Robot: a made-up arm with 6 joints. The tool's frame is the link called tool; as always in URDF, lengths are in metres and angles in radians. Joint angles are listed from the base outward. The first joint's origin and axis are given. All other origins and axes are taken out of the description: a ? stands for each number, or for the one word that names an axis. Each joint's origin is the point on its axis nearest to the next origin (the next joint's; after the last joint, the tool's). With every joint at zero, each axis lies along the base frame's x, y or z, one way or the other. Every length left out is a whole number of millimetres.
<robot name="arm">
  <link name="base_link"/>
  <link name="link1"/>
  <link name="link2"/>
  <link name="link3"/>
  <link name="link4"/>
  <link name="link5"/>
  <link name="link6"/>
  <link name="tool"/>
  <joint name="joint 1" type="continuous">
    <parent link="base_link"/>
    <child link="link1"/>
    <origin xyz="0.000 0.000 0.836" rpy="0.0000 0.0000 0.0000"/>
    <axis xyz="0 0 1"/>
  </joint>
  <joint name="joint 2" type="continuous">
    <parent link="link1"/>
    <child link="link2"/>
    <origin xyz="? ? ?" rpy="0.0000 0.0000 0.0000"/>
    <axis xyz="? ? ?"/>
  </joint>
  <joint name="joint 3" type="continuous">
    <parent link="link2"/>
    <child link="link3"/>
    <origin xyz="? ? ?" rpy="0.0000 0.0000 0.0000"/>
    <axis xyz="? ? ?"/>
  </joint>
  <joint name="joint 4" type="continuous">
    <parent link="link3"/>
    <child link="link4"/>
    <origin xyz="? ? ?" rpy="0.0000 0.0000 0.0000"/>
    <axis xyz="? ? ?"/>
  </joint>
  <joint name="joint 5" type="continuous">
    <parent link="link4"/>
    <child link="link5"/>
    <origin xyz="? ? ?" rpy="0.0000 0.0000 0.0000"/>
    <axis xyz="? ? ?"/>
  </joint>
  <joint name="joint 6" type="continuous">
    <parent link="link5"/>
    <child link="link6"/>
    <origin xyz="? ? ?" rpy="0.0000 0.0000 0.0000"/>
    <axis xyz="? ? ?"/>
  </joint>
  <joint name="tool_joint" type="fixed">
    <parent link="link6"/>
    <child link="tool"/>
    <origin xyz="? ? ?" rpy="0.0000 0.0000 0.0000"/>
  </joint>
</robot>
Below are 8 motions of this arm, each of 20 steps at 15 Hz.
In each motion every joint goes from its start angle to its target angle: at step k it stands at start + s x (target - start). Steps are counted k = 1, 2, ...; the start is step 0. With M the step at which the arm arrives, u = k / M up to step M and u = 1 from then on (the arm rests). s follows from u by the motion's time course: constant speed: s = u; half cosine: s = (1 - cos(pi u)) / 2; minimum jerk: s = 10 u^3 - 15 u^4 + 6 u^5.
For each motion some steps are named. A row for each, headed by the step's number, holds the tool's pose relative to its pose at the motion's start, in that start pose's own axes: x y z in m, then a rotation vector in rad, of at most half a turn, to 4 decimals.
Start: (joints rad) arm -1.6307 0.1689 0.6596 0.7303 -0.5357 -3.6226
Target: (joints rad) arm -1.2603 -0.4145 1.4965 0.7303 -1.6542 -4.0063
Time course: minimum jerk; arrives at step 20
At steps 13, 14, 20:
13: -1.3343 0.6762 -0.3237 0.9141 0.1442 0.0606
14: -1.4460 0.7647 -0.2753 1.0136 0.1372 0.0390
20: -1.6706 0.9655 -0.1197 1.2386 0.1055 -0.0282

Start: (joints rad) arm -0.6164 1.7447 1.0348 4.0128 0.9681 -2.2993
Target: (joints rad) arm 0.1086 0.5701 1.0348 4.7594 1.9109 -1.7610
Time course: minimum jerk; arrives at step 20
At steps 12, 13, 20:
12: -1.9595 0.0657 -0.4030 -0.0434 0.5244 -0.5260
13: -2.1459 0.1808 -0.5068 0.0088 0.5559 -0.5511
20: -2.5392 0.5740 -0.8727 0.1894 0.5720 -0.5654

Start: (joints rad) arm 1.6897 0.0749 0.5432 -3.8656 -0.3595 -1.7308
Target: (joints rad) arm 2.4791 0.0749 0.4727 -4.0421 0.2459 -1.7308
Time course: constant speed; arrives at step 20
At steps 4, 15, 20:
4: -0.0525 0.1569 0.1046 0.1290 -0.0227 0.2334
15: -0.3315 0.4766 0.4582 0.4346 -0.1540 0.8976
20: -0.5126 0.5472 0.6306 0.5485 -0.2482 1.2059

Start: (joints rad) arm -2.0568 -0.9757 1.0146 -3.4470 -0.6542 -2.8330
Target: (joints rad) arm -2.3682 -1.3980 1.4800 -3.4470 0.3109 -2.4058
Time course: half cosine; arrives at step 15
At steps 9, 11, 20:
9: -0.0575 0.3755 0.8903 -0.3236 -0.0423 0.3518
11: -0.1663 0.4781 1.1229 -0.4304 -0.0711 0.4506
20: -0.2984 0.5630 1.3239 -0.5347 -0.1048 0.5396

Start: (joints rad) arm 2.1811 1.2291 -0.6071 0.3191 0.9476 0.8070
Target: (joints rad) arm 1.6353 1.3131 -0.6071 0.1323 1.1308 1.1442
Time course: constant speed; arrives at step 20
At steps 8, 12, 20:
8: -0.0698 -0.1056 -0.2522 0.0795 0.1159 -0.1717
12: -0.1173 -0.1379 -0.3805 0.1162 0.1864 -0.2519
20: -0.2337 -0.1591 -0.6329 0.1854 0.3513 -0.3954

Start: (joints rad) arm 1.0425 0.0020 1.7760 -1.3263 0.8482 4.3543
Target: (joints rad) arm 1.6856 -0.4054 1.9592 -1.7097 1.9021 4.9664
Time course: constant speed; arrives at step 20
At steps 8, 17, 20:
8: 0.1254 0.1626 -0.3682 0.1521 -0.1098 0.5728
17: 0.2473 0.5301 -0.6476 0.2713 -0.5655 1.1476
20: 0.2740 0.6802 -0.7064 0.3094 -0.7857 1.2921

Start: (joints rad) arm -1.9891 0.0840 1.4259 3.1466 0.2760 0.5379
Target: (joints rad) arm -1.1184 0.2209 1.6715 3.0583 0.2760 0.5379
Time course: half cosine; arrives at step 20
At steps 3, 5, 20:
3: 0.0004 -0.0147 -0.0075 0.0462 0.0175 -0.0177
5: -0.0001 -0.0390 -0.0216 0.1245 0.0466 -0.0471
20: -0.0696 -0.2011 -0.2186 0.8676 0.2918 -0.3010

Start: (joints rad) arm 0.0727 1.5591 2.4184 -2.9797 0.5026 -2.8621
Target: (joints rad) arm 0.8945 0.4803 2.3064 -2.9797 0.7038 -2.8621
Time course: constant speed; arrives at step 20
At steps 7, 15, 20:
7: -0.2861 0.0795 0.8042 0.1646 -0.3315 0.1195
15: -0.8675 -0.2040 1.4119 0.4376 -0.6695 0.2273
20: -1.2280 -0.5618 1.5366 0.6502 -0.8491 0.2767

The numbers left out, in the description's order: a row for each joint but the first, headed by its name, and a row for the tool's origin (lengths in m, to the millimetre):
joint 2: xyz 0.153 0.000 0.000, axis 0 1 0
joint 3: xyz 0.000 0.000 1.136, axis 0 -1 0
joint 4: xyz 0.994 0.000 0.213, axis -1 0 0
joint 5: xyz 0.000 0.000 0.000, axis 0 -1 0
joint 6: xyz 0.156 0.000 0.000, axis -1 0 0
tool: xyz 0.000 0.000 0.000

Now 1 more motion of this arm.
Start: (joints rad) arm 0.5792 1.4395 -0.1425 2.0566 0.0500 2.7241
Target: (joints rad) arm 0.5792 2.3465 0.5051 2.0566 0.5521 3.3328
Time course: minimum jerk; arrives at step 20
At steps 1, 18, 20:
1: 0.0012 -0.0002 0.0000 -0.0007 0.0006 -0.0005
18: 0.9424 -0.6004 -0.0648 -0.5136 0.5928 -0.2936
20: 0.9483 -0.6090 -0.0656 -0.5172 0.5987 -0.2946

